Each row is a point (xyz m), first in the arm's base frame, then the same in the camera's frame.
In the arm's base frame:
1: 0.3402 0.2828 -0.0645
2: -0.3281 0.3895 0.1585
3: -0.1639 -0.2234 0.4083
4: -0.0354 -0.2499 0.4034
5: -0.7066 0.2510 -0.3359
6: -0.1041 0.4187 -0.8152
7: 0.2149 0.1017 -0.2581
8: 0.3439 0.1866 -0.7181
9: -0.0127 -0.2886 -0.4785
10: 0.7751 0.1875 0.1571
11: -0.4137 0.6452 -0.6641
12: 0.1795 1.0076 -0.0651
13: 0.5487 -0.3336 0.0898
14: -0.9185 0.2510 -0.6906
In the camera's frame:
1: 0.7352 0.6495 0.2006
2: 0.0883 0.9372 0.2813
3: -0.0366 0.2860 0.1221
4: 0.0687 0.2081 0.1312
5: -0.0385 1.2487 -0.2607
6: 0.7378 1.3178 -0.3763
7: 0.6742 0.6666 -0.0857
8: 1.0181 0.8882 -0.3466
9: 0.4877 0.5894 -0.5461
10: 0.9797 0.2681 0.4057
11: 0.4590 1.5597 -0.1925
12: 0.7746 1.2632 0.6165
13: 0.6915 0.0204 -0.0219
14: -0.0545 1.5178 -0.5739

